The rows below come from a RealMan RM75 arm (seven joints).
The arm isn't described. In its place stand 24 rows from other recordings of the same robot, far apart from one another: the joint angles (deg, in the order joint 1, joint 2, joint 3, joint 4, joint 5, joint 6, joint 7), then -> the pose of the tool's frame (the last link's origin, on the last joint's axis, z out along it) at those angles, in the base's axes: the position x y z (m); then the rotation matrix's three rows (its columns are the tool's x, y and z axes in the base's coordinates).
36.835, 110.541, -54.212, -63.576, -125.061, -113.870, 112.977 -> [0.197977, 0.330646, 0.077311], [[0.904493, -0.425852, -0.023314], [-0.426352, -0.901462, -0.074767], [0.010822, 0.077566, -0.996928]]
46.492, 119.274, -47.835, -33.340, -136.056, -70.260, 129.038 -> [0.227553, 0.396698, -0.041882], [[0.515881, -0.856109, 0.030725], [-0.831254, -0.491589, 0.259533], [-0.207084, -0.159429, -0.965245]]
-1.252, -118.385, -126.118, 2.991, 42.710, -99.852, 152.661 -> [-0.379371, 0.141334, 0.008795], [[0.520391, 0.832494, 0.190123], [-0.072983, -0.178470, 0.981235], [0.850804, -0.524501, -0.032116]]
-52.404, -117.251, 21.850, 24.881, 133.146, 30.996, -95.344 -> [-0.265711, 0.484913, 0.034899], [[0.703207, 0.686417, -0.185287], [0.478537, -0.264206, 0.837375], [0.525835, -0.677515, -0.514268]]
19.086, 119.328, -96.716, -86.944, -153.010, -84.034, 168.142 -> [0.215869, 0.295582, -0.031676], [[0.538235, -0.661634, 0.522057], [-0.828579, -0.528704, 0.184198], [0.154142, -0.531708, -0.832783]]
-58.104, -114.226, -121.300, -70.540, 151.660, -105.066, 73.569 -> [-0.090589, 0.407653, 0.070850], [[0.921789, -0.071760, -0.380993], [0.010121, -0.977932, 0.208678], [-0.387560, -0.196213, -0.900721]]
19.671, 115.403, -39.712, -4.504, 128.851, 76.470, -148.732 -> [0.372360, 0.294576, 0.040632], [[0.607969, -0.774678, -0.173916], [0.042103, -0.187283, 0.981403], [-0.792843, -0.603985, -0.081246]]
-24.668, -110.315, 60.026, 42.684, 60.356, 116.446, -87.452 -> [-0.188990, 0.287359, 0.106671], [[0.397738, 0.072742, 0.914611], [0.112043, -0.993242, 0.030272], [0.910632, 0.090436, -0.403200]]
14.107, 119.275, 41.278, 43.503, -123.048, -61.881, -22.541 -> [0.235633, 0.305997, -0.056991], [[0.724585, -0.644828, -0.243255], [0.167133, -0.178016, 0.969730], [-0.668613, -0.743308, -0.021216]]
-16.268, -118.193, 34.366, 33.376, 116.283, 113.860, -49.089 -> [-0.300945, 0.209808, 0.011091], [[0.768174, 0.166980, 0.618083], [0.055937, -0.979203, 0.195019], [0.637793, -0.115235, -0.761539]]
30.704, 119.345, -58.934, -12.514, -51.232, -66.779, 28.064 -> [0.278676, 0.365593, -0.018442], [[0.760627, -0.515409, -0.394715], [0.072118, -0.537164, 0.840389], [-0.645171, -0.667689, -0.371411]]
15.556, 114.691, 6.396, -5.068, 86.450, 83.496, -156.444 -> [0.395218, 0.256034, 0.063606], [[0.719444, -0.680631, -0.138353], [0.103745, -0.091654, 0.990372], [-0.686759, -0.726871, 0.004672]]
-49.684, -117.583, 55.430, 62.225, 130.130, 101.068, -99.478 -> [-0.113911, 0.380326, 0.026236], [[0.999445, 0.018988, 0.027369], [0.018040, -0.999242, 0.034490], [0.028003, -0.033977, -0.999030]]
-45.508, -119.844, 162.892, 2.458, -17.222, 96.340, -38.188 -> [-0.166681, 0.288276, -0.089792], [[0.632108, 0.007587, 0.774843], [0.001287, -0.999961, 0.008742], [0.774879, -0.004529, -0.632093]]
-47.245, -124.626, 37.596, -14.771, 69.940, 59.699, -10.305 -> [-0.210721, 0.336516, -0.145173], [[0.818924, 0.438348, 0.370425], [0.075477, -0.722106, 0.687653], [0.568917, -0.535176, -0.624435]]
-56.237, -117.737, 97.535, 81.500, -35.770, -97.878, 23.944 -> [-0.036984, 0.340799, -0.038022], [[0.844976, 0.147915, -0.513942], [0.273971, -0.945037, 0.178453], [-0.459299, -0.291594, -0.839058]]
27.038, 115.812, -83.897, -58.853, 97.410, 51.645, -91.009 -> [0.162501, 0.390719, -0.007953], [[0.841952, -0.373740, -0.389147], [-0.116324, -0.830015, 0.545476], [-0.526864, -0.413997, -0.742308]]
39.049, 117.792, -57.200, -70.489, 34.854, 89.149, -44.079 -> [0.194435, 0.388835, 0.051898], [[0.733893, -0.630585, 0.252516], [-0.678298, -0.660492, 0.321967], [-0.036243, -0.407570, -0.912454]]
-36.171, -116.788, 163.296, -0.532, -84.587, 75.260, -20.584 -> [-0.292800, 0.382426, 0.040214], [[0.613769, 0.727916, 0.305658], [-0.241659, -0.195357, 0.950493], [0.751591, -0.657248, 0.056004]]
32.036, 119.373, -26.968, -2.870, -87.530, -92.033, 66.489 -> [0.247114, 0.314593, -0.029326], [[0.176226, -0.709124, -0.682707], [-0.311788, -0.698062, 0.644591], [-0.933666, 0.099266, -0.344113]]
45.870, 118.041, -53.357, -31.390, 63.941, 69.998, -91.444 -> [0.196283, 0.403666, -0.040123], [[0.893306, -0.399745, -0.205447], [-0.327685, -0.892124, 0.311025], [-0.307615, -0.210519, -0.927930]]
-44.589, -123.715, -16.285, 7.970, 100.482, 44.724, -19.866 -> [-0.294721, 0.414960, -0.031454], [[0.742018, 0.670036, -0.021478], [0.190741, -0.180301, 0.964940], [0.642672, -0.720100, -0.261590]]
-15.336, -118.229, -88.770, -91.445, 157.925, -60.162, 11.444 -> [-0.210661, 0.351640, 0.021307], [[0.695099, 0.608163, -0.383374], [0.676695, -0.373431, 0.634534], [0.242736, -0.700491, -0.671112]]
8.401, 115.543, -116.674, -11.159, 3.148, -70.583, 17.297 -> [0.374332, 0.223918, -0.035745], [[0.780140, -0.601077, -0.173460], [-0.136388, -0.434008, 0.890525], [-0.610557, -0.671077, -0.420566]]
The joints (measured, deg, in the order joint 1, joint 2, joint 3, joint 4, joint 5, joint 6, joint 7), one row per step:
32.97 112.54 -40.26 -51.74 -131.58 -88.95 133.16
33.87 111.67 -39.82 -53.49 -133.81 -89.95 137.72
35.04 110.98 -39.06 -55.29 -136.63 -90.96 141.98
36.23 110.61 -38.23 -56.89 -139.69 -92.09 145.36
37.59 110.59 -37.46 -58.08 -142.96 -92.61 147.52
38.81 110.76 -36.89 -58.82 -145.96 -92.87 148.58
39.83 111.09 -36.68 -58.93 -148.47 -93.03 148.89
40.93 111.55 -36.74 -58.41 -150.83 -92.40 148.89
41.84 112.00 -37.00 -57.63 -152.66 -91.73 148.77
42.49 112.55 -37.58 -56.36 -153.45 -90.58 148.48
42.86 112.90 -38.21 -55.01 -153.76 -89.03 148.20
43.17 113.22 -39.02 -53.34 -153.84 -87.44 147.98
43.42 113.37 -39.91 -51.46 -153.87 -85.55 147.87
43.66 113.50 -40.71 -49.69 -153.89 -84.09 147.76
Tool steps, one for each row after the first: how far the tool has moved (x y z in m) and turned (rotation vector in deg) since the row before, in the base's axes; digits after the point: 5 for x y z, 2 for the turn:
-0.00233 0.00439 0.01176 0.18 -1.27 -3.08
-0.00304 0.00480 0.01146 0.41 -1.58 -2.96
-0.00297 0.00347 0.00871 0.17 -1.66 -2.50
-0.00307 0.00423 0.00547 0.25 -2.01 -1.64
-0.00231 0.00341 0.00259 -0.02 -1.99 -0.90
-0.00153 0.00206 -0.00133 -0.67 -1.66 -0.43
-0.00131 0.00330 -0.00414 -0.64 -1.68 -0.15
-0.00104 0.00254 -0.00540 -0.83 -1.32 -0.01
-0.00109 0.00229 -0.00845 -0.84 -0.55 0.30
0.00036 0.00232 -0.00708 -0.33 -0.42 0.27
0.00076 0.00165 -0.00841 -0.55 -0.23 0.14
0.00196 0.00177 -0.00768 -0.32 -0.37 -0.04
0.00175 0.00073 -0.00738 -0.56 -0.25 -0.10

